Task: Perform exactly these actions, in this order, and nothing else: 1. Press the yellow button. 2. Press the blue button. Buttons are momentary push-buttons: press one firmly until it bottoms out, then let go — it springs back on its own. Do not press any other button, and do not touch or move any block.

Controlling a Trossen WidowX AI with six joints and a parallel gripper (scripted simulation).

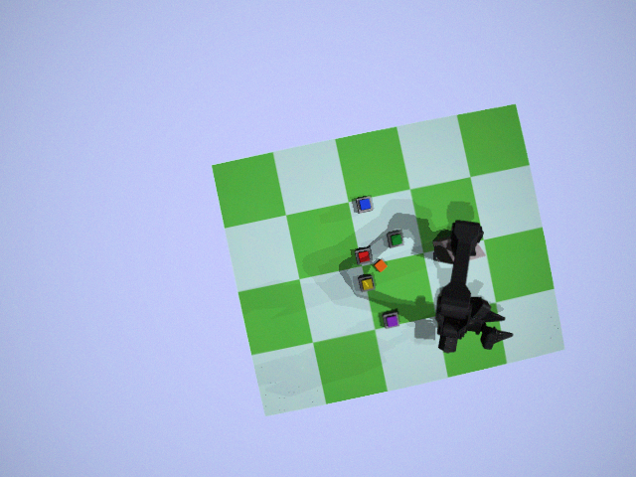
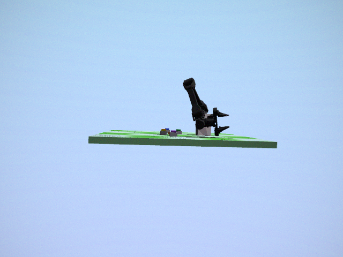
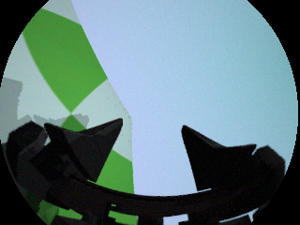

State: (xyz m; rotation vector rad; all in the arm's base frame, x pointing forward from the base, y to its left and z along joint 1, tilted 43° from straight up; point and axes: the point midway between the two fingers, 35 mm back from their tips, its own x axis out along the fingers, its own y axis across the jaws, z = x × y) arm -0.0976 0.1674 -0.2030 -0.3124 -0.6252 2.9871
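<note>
Now: gripper tip 44 cm short of the yellow button, 17 cm to the left of it and 8 cm above it. Also, from my gripper tip: purple button (36 cm ahead, 8 cm below, 4 cm to the right); orange block (38 cm ahead, 23 cm to the right, 10 cm below); green button (33 cm ahead, 31 cm to the right, 8 cm below).
</note>
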